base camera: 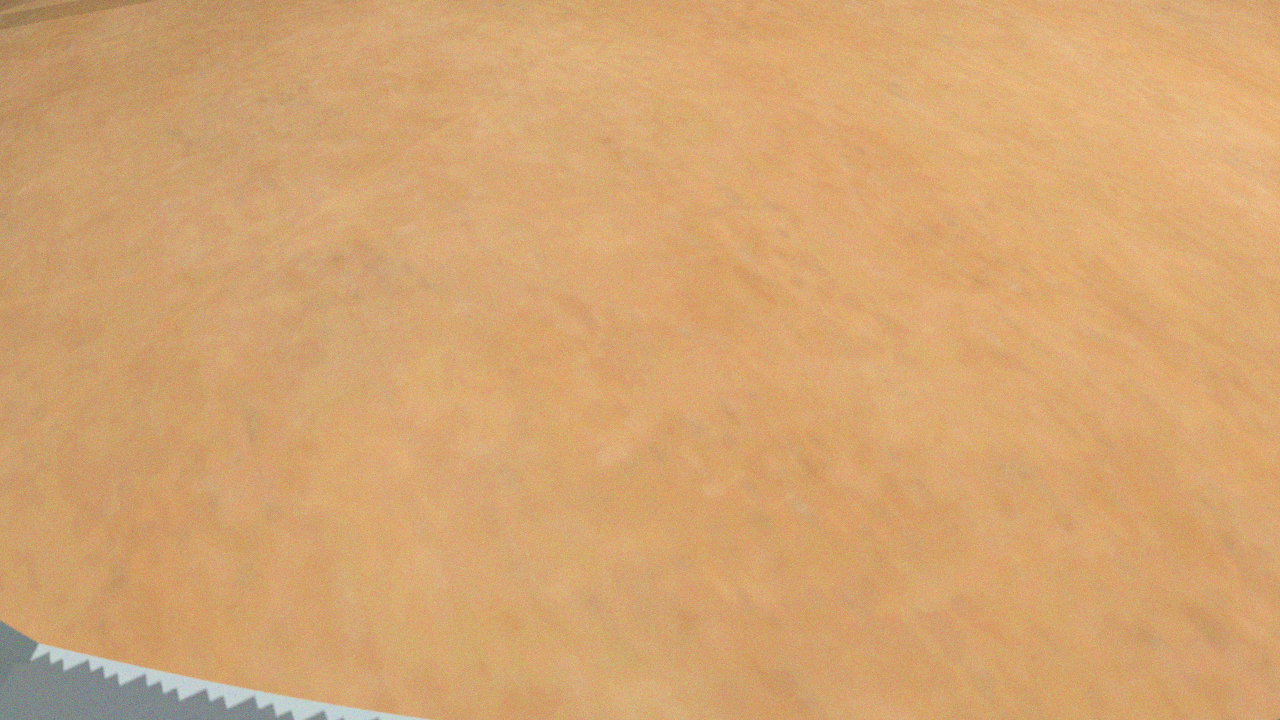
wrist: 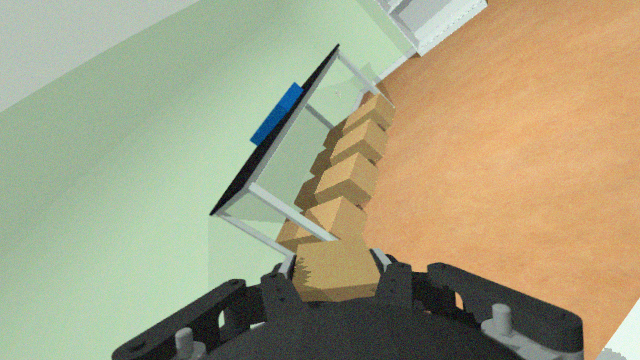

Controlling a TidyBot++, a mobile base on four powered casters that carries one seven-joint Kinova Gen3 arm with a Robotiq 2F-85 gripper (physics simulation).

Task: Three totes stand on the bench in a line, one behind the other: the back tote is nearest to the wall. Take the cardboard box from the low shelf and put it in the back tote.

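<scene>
My gripper is shut on a tan cardboard box, which sits between the fingertips at the lower middle of the wrist view. Past it, left of centre, stands a bench with a thin black top and grey legs, seen tilted and some way off. Blue shapes, which look like totes, stand on its top; I cannot tell the separate totes apart or which is the back one. The low shelf does not show clearly in either view.
Several cardboard boxes stand in rows below and beside the bench. A pale green wall rises behind it. A white cabinet-like unit is at the upper right. In the base view are orange-brown floor and a grey edge at the lower left.
</scene>
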